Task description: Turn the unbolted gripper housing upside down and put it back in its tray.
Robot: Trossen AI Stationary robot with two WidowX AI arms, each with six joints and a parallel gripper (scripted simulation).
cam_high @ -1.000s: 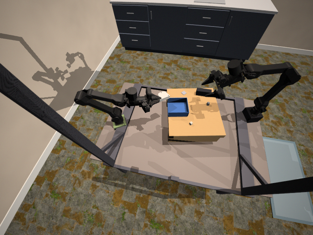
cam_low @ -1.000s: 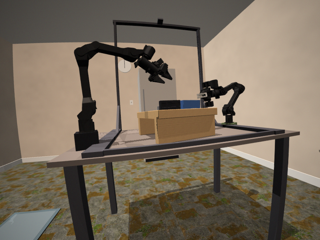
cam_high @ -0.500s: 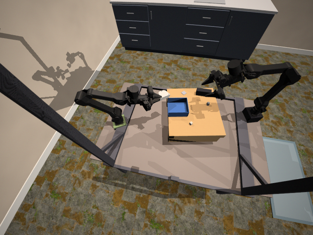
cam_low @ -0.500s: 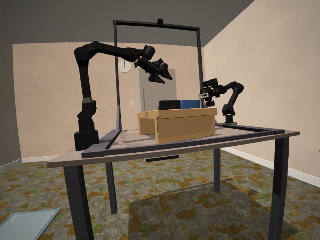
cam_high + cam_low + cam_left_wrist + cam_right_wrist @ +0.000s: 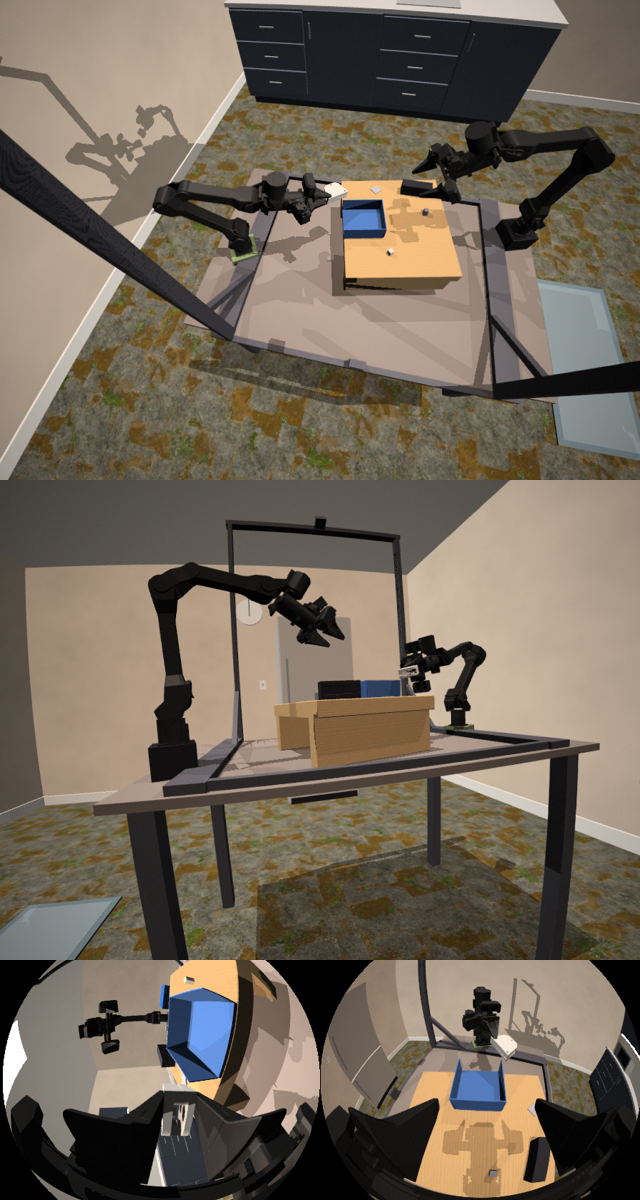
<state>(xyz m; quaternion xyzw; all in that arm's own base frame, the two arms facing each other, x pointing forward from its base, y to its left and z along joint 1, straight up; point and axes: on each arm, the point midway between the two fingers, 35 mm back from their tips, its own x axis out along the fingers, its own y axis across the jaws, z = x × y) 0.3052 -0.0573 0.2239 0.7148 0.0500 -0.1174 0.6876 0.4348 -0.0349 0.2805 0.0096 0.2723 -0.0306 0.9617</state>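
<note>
My left gripper is now 3 cm short of the white gripper housing, 5 cm to the left of it and 1 cm above it. From my left hand the other things lie so: wooden block: 4 cm behind, 25 cm to the right, 16 cm below; blue tray: 4 cm behind, 17 cm to the right, 8 cm below; flat grey plate: 11 cm ahead, 21 cm to the right, 10 cm below.
</note>
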